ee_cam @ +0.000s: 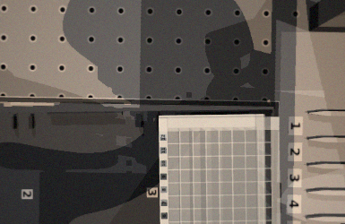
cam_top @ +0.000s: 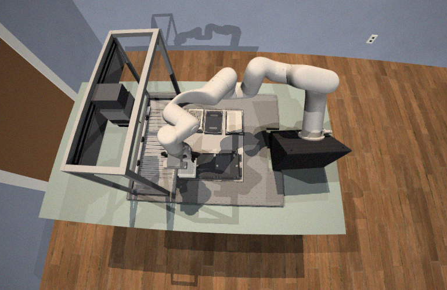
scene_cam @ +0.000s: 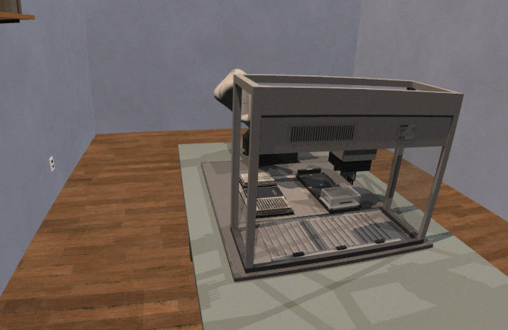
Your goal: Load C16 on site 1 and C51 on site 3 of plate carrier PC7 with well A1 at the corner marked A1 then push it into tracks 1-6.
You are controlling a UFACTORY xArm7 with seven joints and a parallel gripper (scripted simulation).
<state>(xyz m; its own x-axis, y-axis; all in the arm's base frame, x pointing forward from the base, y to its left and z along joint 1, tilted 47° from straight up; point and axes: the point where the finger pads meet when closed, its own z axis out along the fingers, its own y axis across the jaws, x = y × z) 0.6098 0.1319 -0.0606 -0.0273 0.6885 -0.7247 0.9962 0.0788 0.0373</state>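
My hand is 24 cm past the dark nest S1, 26 cm to the left of it and 12 cm above it. Round my hand: nest S2 (12 cm behind, 26 cm to the right, 12 cm below); then dark plate carrier PC7 (11 cm behind, 11 cm below).
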